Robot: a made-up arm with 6 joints. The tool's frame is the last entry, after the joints.
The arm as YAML. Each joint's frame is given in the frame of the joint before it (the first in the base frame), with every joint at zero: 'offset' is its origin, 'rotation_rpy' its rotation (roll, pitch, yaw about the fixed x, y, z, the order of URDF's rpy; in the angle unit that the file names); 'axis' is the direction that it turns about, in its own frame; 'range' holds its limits. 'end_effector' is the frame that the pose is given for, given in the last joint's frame.
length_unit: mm
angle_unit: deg
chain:
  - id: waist
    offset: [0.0, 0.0, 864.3]
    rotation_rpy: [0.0, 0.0, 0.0]
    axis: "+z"
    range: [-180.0, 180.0]
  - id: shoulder
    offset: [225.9, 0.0, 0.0]
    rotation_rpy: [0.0, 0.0, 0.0]
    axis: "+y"
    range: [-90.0, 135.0]
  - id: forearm
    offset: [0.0, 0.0, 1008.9]
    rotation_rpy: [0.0, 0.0, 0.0]
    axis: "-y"
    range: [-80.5, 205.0]
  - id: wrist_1
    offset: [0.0, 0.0, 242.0]
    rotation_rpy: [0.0, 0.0, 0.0]
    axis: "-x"
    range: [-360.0, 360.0]
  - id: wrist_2
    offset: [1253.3, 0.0, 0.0]
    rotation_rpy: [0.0, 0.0, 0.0]
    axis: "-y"
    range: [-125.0, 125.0]
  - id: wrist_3
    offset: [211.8, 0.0, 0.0]
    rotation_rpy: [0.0, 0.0, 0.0]
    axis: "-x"
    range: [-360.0, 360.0]
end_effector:
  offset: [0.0, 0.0, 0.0]
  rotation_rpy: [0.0, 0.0, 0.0]
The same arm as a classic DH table. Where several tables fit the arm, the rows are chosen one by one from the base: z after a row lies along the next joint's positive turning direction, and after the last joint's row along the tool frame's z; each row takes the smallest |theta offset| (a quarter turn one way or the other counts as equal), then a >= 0, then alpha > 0; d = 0 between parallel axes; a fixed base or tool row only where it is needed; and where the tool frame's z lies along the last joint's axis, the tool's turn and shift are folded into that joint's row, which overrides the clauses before.
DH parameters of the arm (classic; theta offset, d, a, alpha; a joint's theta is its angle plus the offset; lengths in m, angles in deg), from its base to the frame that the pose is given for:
waist: 0 0.8643 0.2259 -90
shoulder: -90 0 1.0089 180
forearm: 0 0 0.242 -90
wrist_1: 0 -1.2533 0 90
wrist_2: 0 0 0 -90
wrist_3: 90 -0.2118 0 90
tool (fixed): -90 0 0 0
Joint limits (deg, base to tool): -180..180 -90..135 -80.5..205 -360..360 -125..125 -360..360

